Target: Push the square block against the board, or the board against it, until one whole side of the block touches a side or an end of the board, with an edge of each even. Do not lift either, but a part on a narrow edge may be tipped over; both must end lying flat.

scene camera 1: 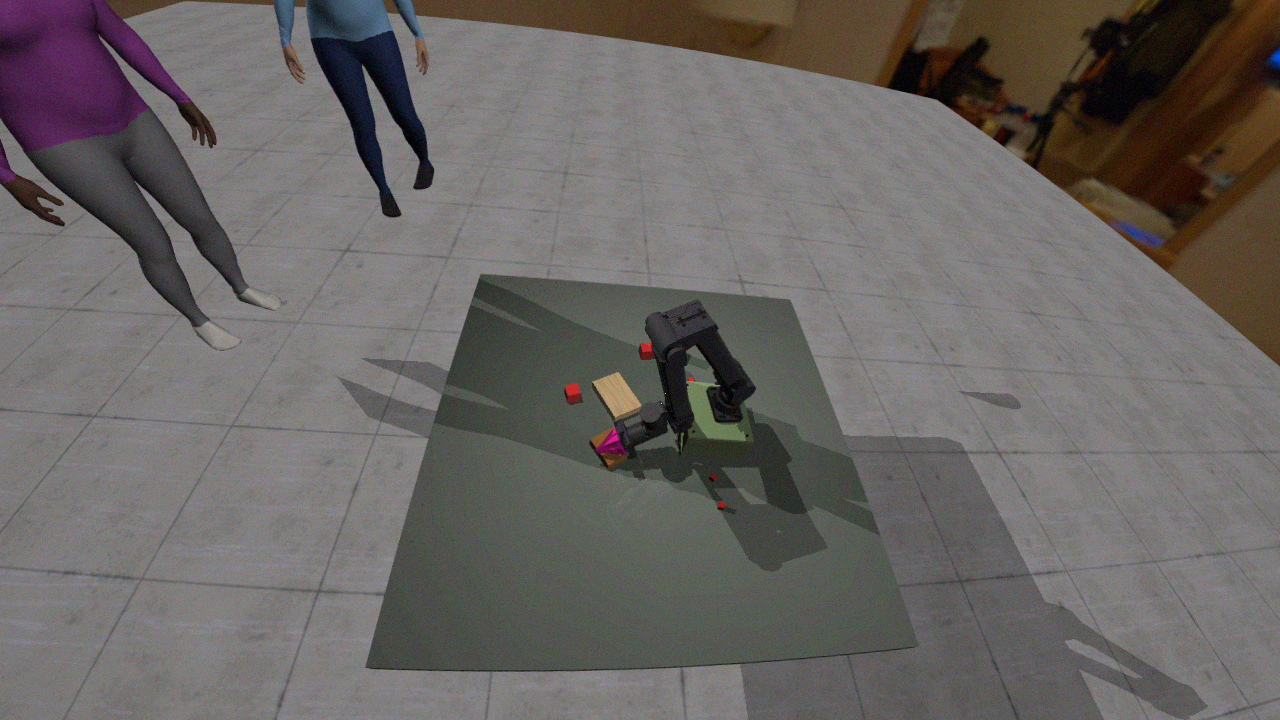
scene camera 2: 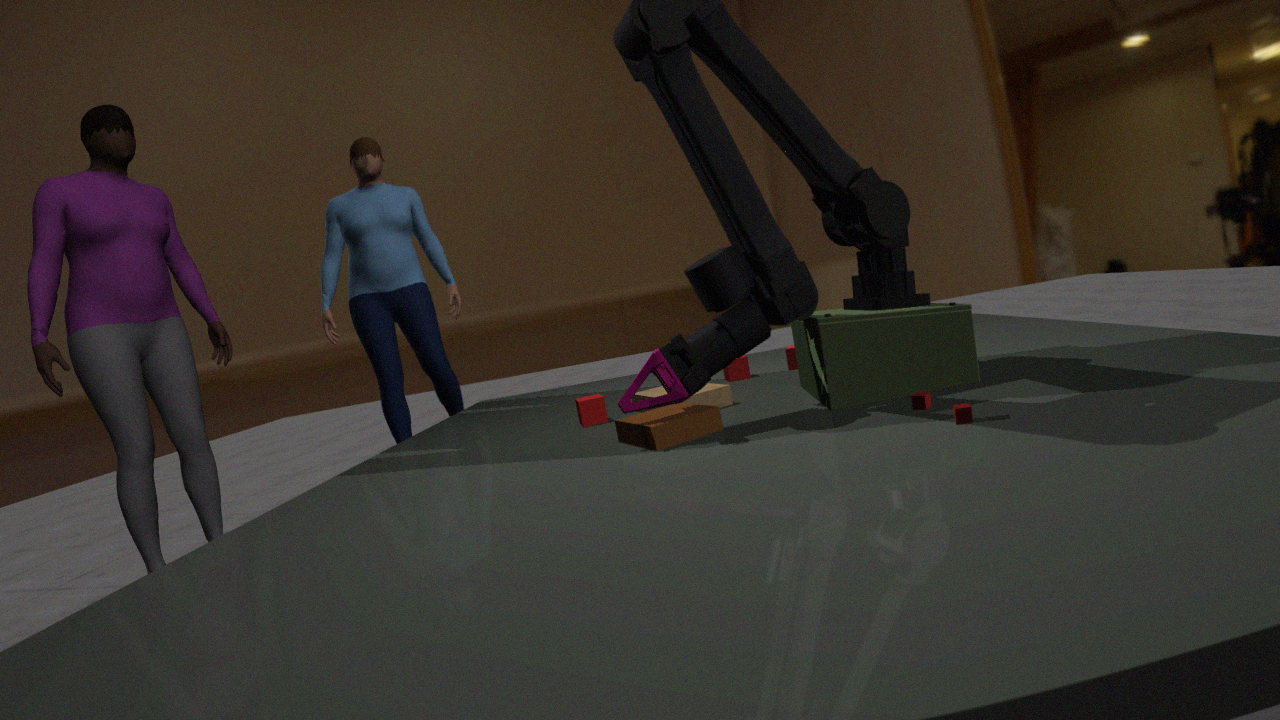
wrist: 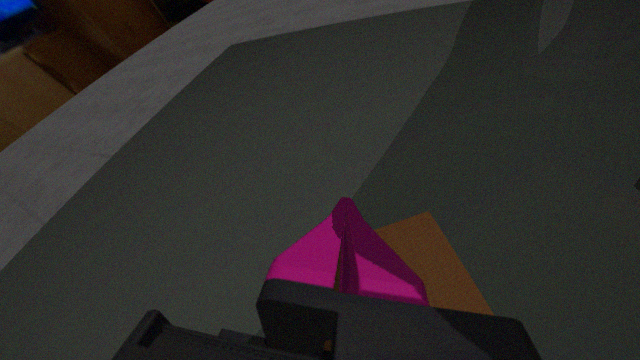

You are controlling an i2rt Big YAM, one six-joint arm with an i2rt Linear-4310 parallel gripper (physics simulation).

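Where they show: gripper, fingertip midpoint: (scene camera 1: 596, 451) (scene camera 2: 620, 408) (wrist: 345, 205); arm's base at its link origin: (scene camera 1: 723, 405) (scene camera 2: 885, 307).
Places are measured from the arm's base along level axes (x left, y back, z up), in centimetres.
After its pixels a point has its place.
Observation:
The square block (scene camera 1: 612, 462) @[x 12.1, y -34.2, z -7.6 cm] (scene camera 2: 671, 429) @[x 11.8, y -33.3, z -8.5 cm] (wrist: 446, 262) @[x 3.5, y -36.6, z -7.5 cm] is orange-brown and lies flat on the dark green surface. The board (scene camera 1: 615, 394) @[x -11.0, y -30.7, z -7.5 cm] (scene camera 2: 716, 394) @[x -5.3, y -25.3, z -8.3 cm] is pale wood and lies flat behind the block in the scene camera 2 view, apart from it by a gap in the scene camera 1 view. The gripper (scene camera 1: 598, 450) @[x 9.6, y -38.7, z -5.3 cm] (scene camera 2: 622, 408) @[x 9.6, y -38.7, z -5.3 cm] (wrist: 345, 201) @[x 9.6, y -38.7, z -5.3 cm] has magenta fingers, shut and empty. They slant down over the block, with the tips at its left end in the scene camera 2 view; whether they touch it I cannot tell. The fingers hide part of the block's top and its side towards the board.
A red cube (scene camera 1: 572, 393) @[x -11.3, y -44.1, z -6.4 cm] (scene camera 2: 590, 409) @[x -10.8, y -44.0, z -7.9 cm] lies left of the board. Another red cube (scene camera 1: 646, 351) @[x -27.9, y -18.1, z -6.6 cm] (scene camera 2: 737, 368) @[x -27.7, y -17.8, z -8.2 cm] lies behind the board. Two small red cubes (scene camera 1: 712, 477) @[x 18.6, y -5.9, z -8.9 cm] (scene camera 1: 720, 505) @[x 27.1, y -5.8, z -8.8 cm] lie near the green base box (scene camera 1: 723, 433) @[x 9.6, y -2.8, z 0.1 cm] (scene camera 2: 895, 360) @[x 11.4, y -4.8, z -5.7 cm] that carries the arm.

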